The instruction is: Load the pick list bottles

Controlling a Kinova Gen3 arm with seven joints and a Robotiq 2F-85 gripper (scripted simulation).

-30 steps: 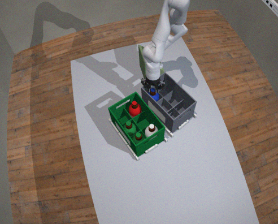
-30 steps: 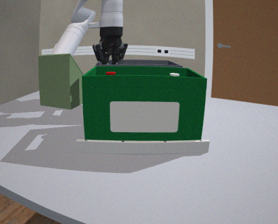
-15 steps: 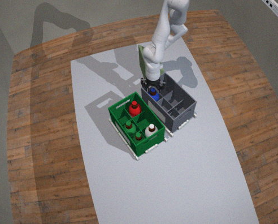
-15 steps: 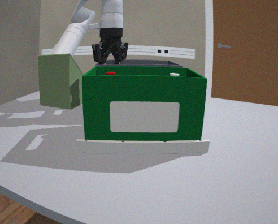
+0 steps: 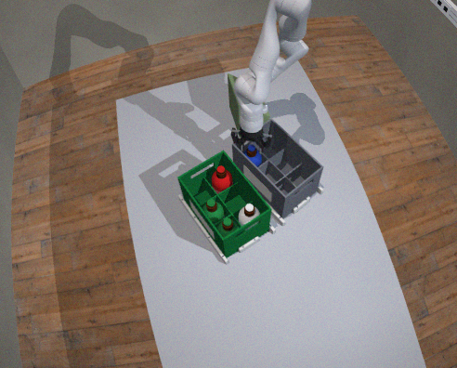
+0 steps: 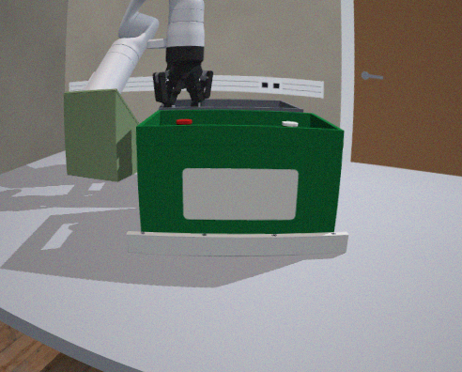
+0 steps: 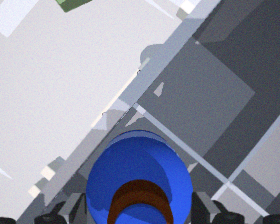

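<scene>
Now: the white-label bottle 23 cm ahead of my hand, 7 cm below it and 5 cm to the right of it. Round my hand: grey crate (8 cm to the left, 7 cm below, 6 cm ahead); then blue-label bottle (7 cm below); then red-label bottle (12 cm to the right, 7 cm below, 7 cm ahead).
</scene>
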